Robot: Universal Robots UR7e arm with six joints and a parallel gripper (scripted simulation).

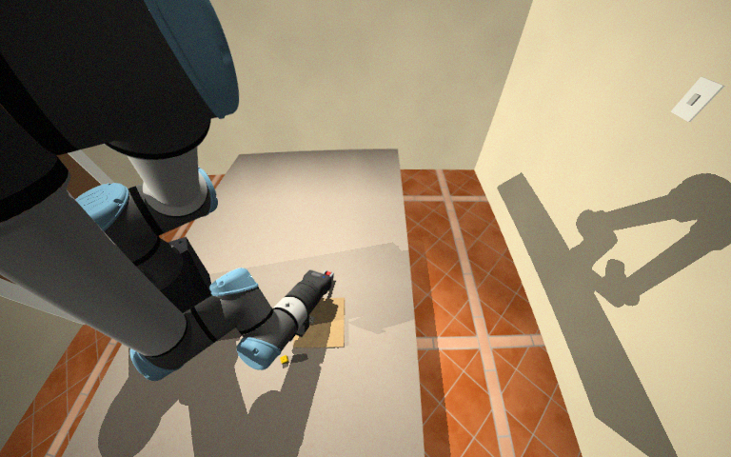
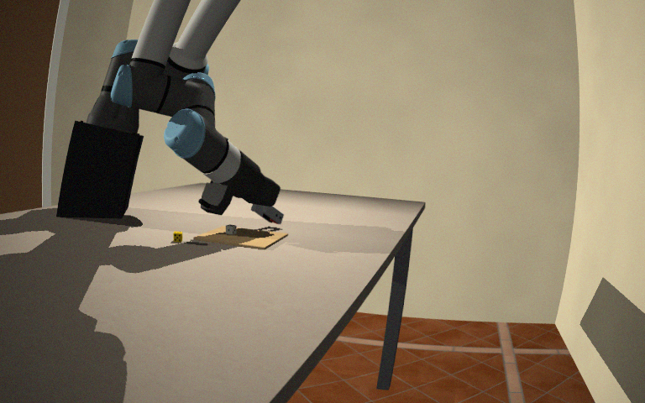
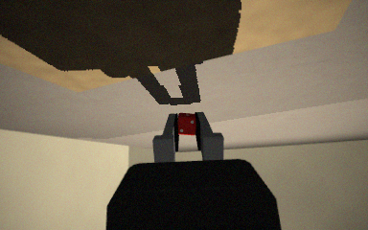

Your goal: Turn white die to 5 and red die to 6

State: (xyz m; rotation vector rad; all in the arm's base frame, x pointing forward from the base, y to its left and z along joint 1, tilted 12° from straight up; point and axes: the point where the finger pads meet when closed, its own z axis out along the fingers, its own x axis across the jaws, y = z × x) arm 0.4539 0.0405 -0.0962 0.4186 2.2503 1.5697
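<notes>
Right now my hand is 1 cm to the right of the red die and 1 cm above it. The rest, counted from my hand: white die 5 cm behind, 12 cm to the right, 1 cm below; yellow die 12 cm behind, 22 cm to the right, 2 cm below; tan mat 3 cm behind, 13 cm to the right, 2 cm below.
</notes>
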